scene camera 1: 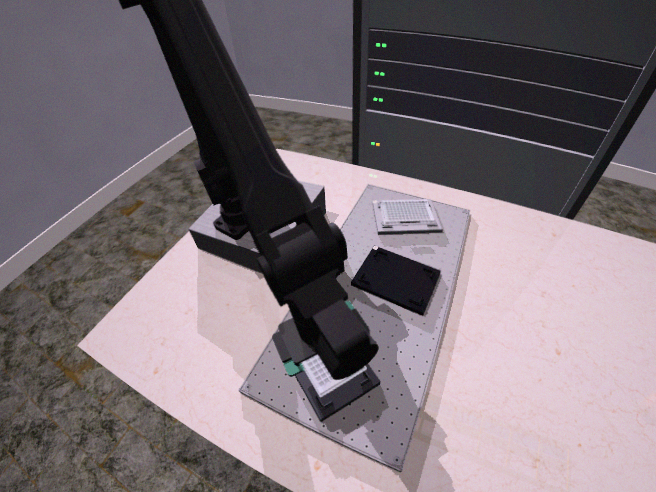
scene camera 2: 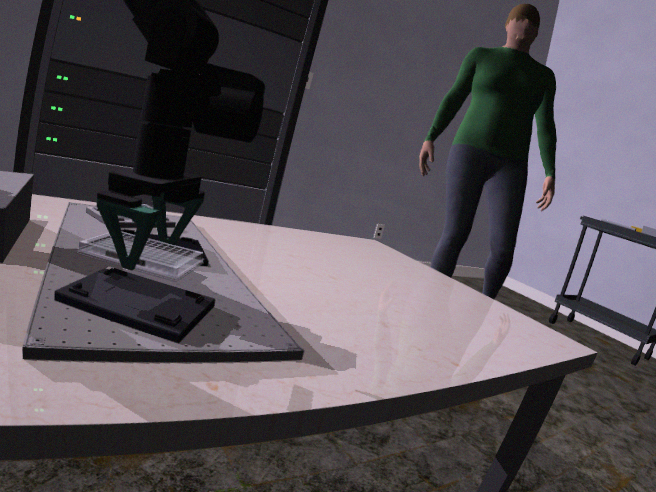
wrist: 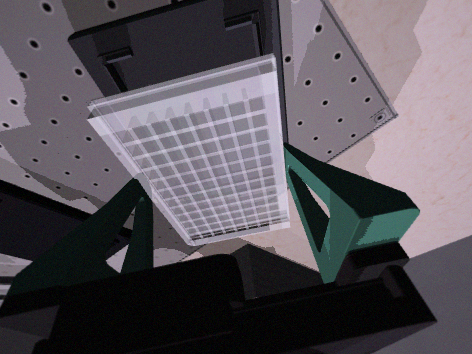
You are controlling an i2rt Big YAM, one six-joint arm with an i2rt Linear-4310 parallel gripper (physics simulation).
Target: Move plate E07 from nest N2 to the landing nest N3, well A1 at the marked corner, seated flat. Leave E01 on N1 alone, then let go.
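Observation:
Plate E07 (scene camera 1: 318, 374) (scene camera 2: 158, 254) (wrist: 210, 150), a clear 96-well plate, is raised above the dark nest N2 (scene camera 1: 339, 405) (scene camera 2: 132, 304) (wrist: 175, 42), with a visible gap below it. My gripper (scene camera 2: 148, 253) (wrist: 213, 165) is shut on E07, its green fingers on the two long sides. In scene camera 1 the arm hides the fingertips and part of the plate. The black landing nest N3 (scene camera 1: 397, 280) holds no plate; a small white mark (scene camera 1: 375, 247) is at one corner. Plate E01 (scene camera 1: 406, 211) sits on the light nest N1 (scene camera 1: 410, 229) at the far end.
The nests stand on a grey perforated board (scene camera 1: 408, 365) (scene camera 2: 68, 336) on the pink table (scene camera 1: 529, 317) (scene camera 2: 328, 285). A grey block (scene camera 1: 222, 254) under the arm's base stands beside the board. A server rack (scene camera 1: 358, 79) is behind the table; a person (scene camera 2: 495, 105) stands beyond it.

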